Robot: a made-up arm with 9 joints. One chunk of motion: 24 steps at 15 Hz.
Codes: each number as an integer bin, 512 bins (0 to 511) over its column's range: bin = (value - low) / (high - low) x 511, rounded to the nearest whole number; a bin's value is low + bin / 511 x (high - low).
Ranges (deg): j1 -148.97..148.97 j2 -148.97..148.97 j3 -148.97..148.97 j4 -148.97..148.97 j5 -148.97..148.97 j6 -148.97..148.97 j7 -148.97..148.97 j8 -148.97..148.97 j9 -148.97..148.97
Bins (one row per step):
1: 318 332 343 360 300 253 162 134 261
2: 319 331 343 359 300 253 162 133 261
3: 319 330 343 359 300 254 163 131 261
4: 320 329 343 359 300 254 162 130 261
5: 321 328 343 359 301 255 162 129 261
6: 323 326 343 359 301 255 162 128 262
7: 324 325 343 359 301 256 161 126 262
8: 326 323 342 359 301 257 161 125 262
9: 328 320 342 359 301 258 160 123 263
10: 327 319 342 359 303 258 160 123 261
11: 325 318 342 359 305 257 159 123 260
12: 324 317 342 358 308 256 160 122 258
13: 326 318 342 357 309 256 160 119 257
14: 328 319 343 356 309 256 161 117 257
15: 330 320 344 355 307 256 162 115 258
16: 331 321 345 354 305 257 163 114 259
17: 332 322 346 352 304 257 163 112 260
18: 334 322 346 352 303 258 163 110 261
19: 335 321 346 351 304 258 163 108 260
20: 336 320 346 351 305 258 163 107 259
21: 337 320 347 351 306 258 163 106 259
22: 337 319 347 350 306 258 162 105 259
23: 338 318 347 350 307 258 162 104 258
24: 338 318 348 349 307 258 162 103 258
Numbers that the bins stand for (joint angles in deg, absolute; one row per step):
1: 36.44 44.60 51.02 60.93 25.95 -1.46 -54.52 -70.84 3.21
2: 37.02 44.02 51.02 60.35 25.95 -1.46 -54.52 -71.42 3.21
3: 37.02 43.44 51.02 60.35 25.95 -0.87 -53.93 -72.59 3.21
4: 37.61 42.85 51.02 60.35 25.95 -0.87 -54.52 -73.17 3.21
5: 38.19 42.27 51.02 60.35 26.53 -0.29 -54.52 -73.76 3.21
6: 39.36 41.11 51.02 60.35 26.53 -0.29 -54.52 -74.34 3.79
7: 39.94 40.52 51.02 60.35 26.53 0.29 -55.10 -75.51 3.79
8: 41.11 39.36 50.43 60.35 26.53 0.87 -55.10 -76.09 3.79
9: 42.27 37.61 50.43 60.35 26.53 1.46 -55.68 -77.25 4.37
10: 41.69 37.02 50.43 60.35 27.70 1.46 -55.68 -77.25 3.21
11: 40.52 36.44 50.43 60.35 28.86 0.87 -56.26 -77.25 2.62
12: 39.94 35.86 50.43 59.76 30.61 0.29 -55.68 -77.84 1.46
13: 41.11 36.44 50.43 59.18 31.19 0.29 -55.68 -79.59 0.87
14: 42.27 37.02 51.02 58.60 31.19 0.29 -55.10 -80.75 0.87
15: 43.44 37.61 51.60 58.01 30.03 0.29 -54.52 -81.92 1.46
16: 44.02 38.19 52.18 57.43 28.86 0.87 -53.93 -82.50 2.04
17: 44.60 38.77 52.77 56.26 28.28 0.87 -53.93 -83.67 2.62
18: 45.77 38.77 52.77 56.26 27.70 1.46 -53.93 -84.83 3.21
19: 46.35 38.19 52.77 55.68 28.28 1.46 -53.93 -86.00 2.62
20: 46.94 37.61 52.77 55.68 28.86 1.46 -53.93 -86.58 2.04
21: 47.52 37.61 53.35 55.68 29.44 1.46 -53.93 -87.17 2.04
22: 47.52 37.02 53.35 55.10 29.44 1.46 -54.52 -87.75 2.04
23: 48.10 36.44 53.35 55.10 30.03 1.46 -54.52 -88.33 1.46
24: 48.10 36.44 53.93 54.52 30.03 1.46 -54.52 -88.92 1.46

